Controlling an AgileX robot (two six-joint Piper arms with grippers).
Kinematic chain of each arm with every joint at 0, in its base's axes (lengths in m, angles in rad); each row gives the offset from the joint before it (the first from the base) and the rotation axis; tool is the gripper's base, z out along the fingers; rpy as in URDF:
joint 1: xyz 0 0 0.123 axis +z
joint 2: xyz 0 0 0 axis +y
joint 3: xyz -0.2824 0 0.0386 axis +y
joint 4: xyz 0.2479 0 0.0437 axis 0.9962 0 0.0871
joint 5: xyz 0 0 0 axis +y
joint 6: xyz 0.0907 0 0.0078 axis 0.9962 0 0.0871
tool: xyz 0 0 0 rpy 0 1.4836 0
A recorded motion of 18 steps. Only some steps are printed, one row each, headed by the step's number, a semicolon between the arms.
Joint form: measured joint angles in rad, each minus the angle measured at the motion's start. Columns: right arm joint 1, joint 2, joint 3, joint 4, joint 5, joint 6; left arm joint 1, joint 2, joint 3, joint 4, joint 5, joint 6.
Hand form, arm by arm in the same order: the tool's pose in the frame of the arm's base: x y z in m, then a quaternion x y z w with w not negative. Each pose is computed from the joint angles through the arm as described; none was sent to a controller.
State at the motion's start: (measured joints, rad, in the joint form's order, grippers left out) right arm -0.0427 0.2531 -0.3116 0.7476 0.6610 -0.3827; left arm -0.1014 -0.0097 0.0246 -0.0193 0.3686 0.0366
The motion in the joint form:
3: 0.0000 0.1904 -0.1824 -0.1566 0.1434 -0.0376; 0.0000 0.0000 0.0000 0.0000 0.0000 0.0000
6: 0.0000 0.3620 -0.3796 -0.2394 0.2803 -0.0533; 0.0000 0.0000 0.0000 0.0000 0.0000 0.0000
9: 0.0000 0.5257 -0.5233 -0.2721 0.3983 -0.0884; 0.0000 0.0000 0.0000 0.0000 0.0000 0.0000
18: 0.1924 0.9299 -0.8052 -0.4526 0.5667 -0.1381; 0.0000 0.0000 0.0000 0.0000 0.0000 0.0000
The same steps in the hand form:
3: 0.0783 0.0333 0.2898 -0.07307 0.86217 0.17368 0.47027; 0.0525 -0.0060 0.1722 0.05026 0.80214 -0.02742 0.59438
6: 0.1002 0.0316 0.3251 -0.11750 0.88698 0.14901 0.42103; 0.0525 -0.0060 0.1722 0.05026 0.80214 -0.02742 0.59438
9: 0.1267 0.0310 0.3428 -0.15349 0.90838 0.14453 0.36111; 0.0525 -0.0060 0.1722 0.05026 0.80214 -0.02742 0.59438
18: 0.2053 0.0562 0.3448 -0.29780 0.92639 0.10953 0.20277; 0.0525 -0.0060 0.1722 0.05026 0.80214 -0.02742 0.59438

